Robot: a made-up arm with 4 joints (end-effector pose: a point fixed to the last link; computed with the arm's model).
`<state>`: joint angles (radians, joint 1 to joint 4).
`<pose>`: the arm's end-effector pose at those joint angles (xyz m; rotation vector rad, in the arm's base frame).
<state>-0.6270 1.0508 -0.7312 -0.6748</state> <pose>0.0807 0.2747 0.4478 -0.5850 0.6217 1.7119</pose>
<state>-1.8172 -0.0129 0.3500 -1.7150</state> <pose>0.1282 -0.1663 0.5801 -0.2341 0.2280 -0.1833</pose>
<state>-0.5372 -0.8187 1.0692 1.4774</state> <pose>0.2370 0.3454 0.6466 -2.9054 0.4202 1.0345</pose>
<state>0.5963 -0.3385 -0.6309 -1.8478</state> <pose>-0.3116 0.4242 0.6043 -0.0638 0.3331 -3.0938</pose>
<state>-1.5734 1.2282 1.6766 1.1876</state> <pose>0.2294 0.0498 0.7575 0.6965 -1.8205 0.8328</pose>
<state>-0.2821 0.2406 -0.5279 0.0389</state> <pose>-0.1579 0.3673 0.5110 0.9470 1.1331 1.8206</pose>
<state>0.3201 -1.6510 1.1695 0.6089</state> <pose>-0.1917 0.5225 0.5368 1.7071 1.2887 -1.0515</pose>
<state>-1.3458 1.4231 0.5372 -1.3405</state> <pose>0.1958 0.0297 0.6725 -1.3222 -0.1845 0.0488</pose>
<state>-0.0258 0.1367 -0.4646 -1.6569</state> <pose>-0.0706 0.4520 0.5740 -0.4858 -0.2308 2.3801</pose>
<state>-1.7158 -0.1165 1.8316 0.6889</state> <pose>0.1697 -0.2080 0.6026 0.9996 -1.9905 -1.0075</pose>
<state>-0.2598 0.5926 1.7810 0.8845</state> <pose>0.1173 0.3944 0.7262 1.9787 -1.1555 0.6840</pose>
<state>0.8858 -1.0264 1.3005 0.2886</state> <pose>-0.3927 0.4235 0.5133 1.3201 1.4225 0.2084</pose>
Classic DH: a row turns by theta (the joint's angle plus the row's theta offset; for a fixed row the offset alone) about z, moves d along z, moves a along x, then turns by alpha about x. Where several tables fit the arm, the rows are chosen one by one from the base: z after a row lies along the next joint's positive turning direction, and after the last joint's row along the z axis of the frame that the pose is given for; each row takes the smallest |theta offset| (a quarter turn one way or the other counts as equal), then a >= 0, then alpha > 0; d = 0 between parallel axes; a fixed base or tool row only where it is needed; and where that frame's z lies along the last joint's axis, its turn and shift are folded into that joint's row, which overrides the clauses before.
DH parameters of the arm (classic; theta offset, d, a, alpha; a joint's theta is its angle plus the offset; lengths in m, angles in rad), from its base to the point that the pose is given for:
base (fixed): -0.5254 0 -0.1703 0
joint 1: 0.5254 0.5887 0.0758 1.5708
joint 2: 0 -0.2241 -0.0014 1.5708
joint 3: -0.0298 -0.0617 -0.0433 1.5413
joint 4: 1.3907 0.1395 0.0814 1.5083
tool (fixed): 1.9566 -0.0962 0 0

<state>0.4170 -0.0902 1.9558 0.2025</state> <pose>-0.0503 0.4683 0.5520 1.5728 -0.1172 0.3094</pose>
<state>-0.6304 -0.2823 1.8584 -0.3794</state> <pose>0.1714 0.1868 0.4886 0.9652 -0.2952 -0.5837</pose>
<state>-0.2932 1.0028 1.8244 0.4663</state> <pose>0.1043 0.3743 0.7293 1.3955 -1.3762 0.8777</pose>
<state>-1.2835 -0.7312 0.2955 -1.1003</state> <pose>0.2051 0.1197 0.5194 1.0380 0.0968 0.3792</pose>
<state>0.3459 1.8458 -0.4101 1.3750</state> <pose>-0.2266 0.3553 0.3658 0.4607 1.0484 1.7929</pose>
